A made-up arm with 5 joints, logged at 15 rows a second.
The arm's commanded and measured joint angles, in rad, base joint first. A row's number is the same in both.
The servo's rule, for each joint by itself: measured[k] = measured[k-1] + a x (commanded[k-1-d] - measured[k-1]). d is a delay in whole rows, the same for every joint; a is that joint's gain. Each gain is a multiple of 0.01, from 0.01 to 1. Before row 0 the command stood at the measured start. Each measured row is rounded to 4 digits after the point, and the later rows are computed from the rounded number. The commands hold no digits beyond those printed.
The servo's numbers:
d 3
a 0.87 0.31 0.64 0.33 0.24
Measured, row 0:
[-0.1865 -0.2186 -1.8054 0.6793 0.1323]
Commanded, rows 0 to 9:
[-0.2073 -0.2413 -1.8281 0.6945 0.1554]
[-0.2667 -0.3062 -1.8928 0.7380 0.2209]
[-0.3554 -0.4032 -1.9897 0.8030 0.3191]
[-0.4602 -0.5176 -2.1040 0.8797 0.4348]
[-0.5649 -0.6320 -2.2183 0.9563 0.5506]
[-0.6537 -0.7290 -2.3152 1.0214 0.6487]
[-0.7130 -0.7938 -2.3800 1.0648 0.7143]
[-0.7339 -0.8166 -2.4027 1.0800 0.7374]
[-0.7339 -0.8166 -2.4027 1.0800 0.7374]
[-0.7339 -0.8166 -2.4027 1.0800 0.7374]
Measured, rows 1 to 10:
[-0.1865 -0.2186 -1.8054 0.6793 0.1323]
[-0.1865 -0.2186 -1.8054 0.6793 0.1323]
[-0.1865 -0.2186 -1.8054 0.6793 0.1323]
[-0.2046 -0.2256 -1.8199 0.6843 0.1378]
[-0.2586 -0.2506 -1.8666 0.7020 0.1577]
[-0.3428 -0.2979 -1.9454 0.7353 0.1964]
[-0.4449 -0.3660 -2.0469 0.7830 0.2536]
[-0.5493 -0.4485 -2.1566 0.8402 0.3249]
[-0.6401 -0.5355 -2.2581 0.9000 0.4026]
[-0.7035 -0.6156 -2.3361 0.9544 0.4774]

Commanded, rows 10 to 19:
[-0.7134 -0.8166 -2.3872 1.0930 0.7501]
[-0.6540 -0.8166 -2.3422 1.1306 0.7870]
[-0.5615 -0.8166 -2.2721 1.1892 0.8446]
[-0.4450 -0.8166 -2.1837 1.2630 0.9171]
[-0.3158 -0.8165 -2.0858 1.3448 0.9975]
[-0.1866 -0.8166 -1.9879 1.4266 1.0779]
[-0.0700 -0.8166 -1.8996 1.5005 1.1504]
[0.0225 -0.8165 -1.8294 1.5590 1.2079]
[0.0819 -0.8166 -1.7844 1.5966 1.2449]
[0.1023 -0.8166 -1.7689 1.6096 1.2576]
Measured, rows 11 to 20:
[-0.7299 -0.6779 -2.3787 0.9958 0.5398]
[-0.7334 -0.7209 -2.3941 1.0236 0.5872]
[-0.7338 -0.7506 -2.3996 1.0422 0.6232]
[-0.7161 -0.7711 -2.3917 1.0590 0.6537]
[-0.6621 -0.7852 -2.3600 1.0826 0.6857]
[-0.5746 -0.7949 -2.3037 1.1178 0.7238]
[-0.4618 -0.8016 -2.2269 1.1657 0.7702]
[-0.3348 -0.8062 -2.1366 1.2248 0.8248]
[-0.2059 -0.8094 -2.0414 1.2914 0.8855]
[-0.0877 -0.8116 -1.9506 1.3604 0.9491]

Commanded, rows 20 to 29:
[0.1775 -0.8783 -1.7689 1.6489 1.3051]
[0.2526 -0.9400 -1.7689 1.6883 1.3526]
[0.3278 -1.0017 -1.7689 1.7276 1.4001]
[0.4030 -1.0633 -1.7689 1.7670 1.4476]
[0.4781 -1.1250 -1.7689 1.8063 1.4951]
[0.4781 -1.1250 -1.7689 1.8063 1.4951]
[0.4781 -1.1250 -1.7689 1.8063 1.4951]
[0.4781 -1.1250 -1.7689 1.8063 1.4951]
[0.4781 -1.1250 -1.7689 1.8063 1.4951]
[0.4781 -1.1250 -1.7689 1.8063 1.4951]
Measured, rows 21 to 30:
[0.0082 -0.8131 -1.8730 1.4259 1.0112]
[0.0723 -0.8142 -1.8163 1.4822 1.0673]
[0.0984 -0.8149 -1.7860 1.5242 1.1130]
[0.1672 -0.8346 -1.7751 1.5654 1.1591]
[0.2415 -0.8673 -1.7711 1.6060 1.2055]
[0.3166 -0.9090 -1.7697 1.6461 1.2522]
[0.3918 -0.9568 -1.7692 1.6860 1.2991]
[0.4669 -1.0089 -1.7690 1.7257 1.3461]
[0.4766 -1.0449 -1.7689 1.7523 1.3819]
[0.4779 -1.0697 -1.7689 1.7701 1.4091]

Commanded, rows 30 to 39:
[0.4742 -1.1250 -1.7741 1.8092 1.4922]
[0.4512 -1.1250 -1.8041 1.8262 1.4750]
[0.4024 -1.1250 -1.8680 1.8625 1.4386]
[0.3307 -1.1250 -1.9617 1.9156 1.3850]
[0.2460 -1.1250 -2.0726 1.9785 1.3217]
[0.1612 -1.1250 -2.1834 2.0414 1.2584]
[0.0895 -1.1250 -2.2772 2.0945 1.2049]
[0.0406 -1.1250 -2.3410 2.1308 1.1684]
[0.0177 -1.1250 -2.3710 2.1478 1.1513]
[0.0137 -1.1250 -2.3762 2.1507 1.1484]
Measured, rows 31 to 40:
[0.4781 -1.0868 -1.7689 1.7820 1.4297]
[0.4781 -1.0986 -1.7689 1.7900 1.4454]
[0.4781 -1.1068 -1.7689 1.7954 1.4573]
[0.4747 -1.1124 -1.7722 1.8000 1.4657]
[0.4543 -1.1163 -1.7926 1.8086 1.4679]
[0.4091 -1.1190 -1.8409 1.8264 1.4609]
[0.3409 -1.1209 -1.9182 1.8558 1.4427]
[0.2583 -1.1222 -2.0170 1.8963 1.4137]
[0.1738 -1.1231 -2.1235 1.9442 1.3764]
[0.1005 -1.1237 -2.2219 1.9938 1.3352]

